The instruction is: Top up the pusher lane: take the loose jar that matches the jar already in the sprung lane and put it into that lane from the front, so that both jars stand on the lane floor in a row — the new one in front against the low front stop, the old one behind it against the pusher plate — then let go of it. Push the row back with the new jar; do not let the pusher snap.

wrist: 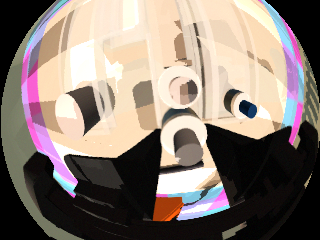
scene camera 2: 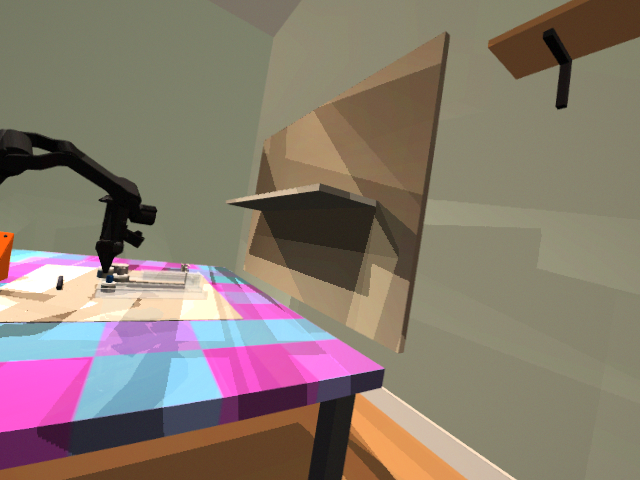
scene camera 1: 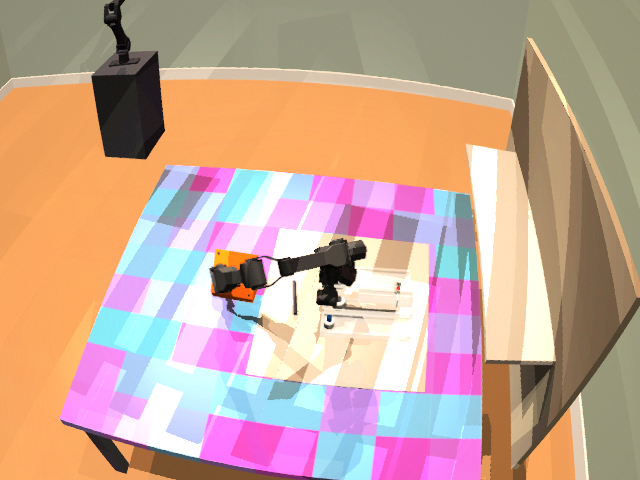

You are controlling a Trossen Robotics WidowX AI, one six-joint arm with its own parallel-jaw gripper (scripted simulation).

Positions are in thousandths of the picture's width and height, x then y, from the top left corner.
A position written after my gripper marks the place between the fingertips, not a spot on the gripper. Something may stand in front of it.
my gripper: wrist 570,544; scene camera 2 165,568; scene camera 1 510,620
